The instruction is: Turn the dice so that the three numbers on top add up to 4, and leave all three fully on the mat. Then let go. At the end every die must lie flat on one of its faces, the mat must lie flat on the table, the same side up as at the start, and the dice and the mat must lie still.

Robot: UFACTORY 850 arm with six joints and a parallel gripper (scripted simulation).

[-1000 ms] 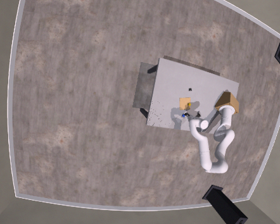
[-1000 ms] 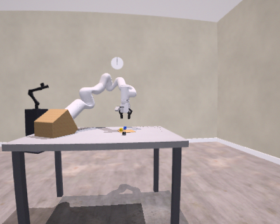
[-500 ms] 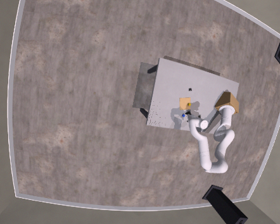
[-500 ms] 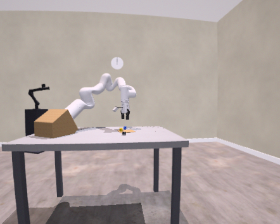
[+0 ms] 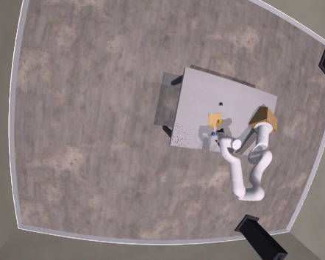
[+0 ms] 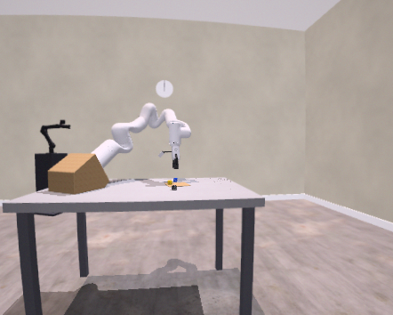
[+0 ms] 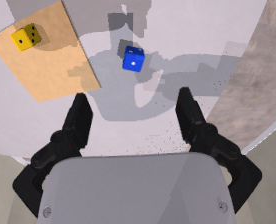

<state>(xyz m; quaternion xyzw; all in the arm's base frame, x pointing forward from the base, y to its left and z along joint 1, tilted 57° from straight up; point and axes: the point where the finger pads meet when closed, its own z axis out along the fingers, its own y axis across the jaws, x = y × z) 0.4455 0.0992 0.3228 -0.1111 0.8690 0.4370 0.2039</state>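
My gripper is now 9 cm above the blue die. The rest, counted from my hand: yellow die 15 cm to the right, 9 cm below; tan mat 13 cm to the right, 10 cm below, 5 cm ahead; black die 30 cm to the right, 9 cm below, 8 cm ahead.
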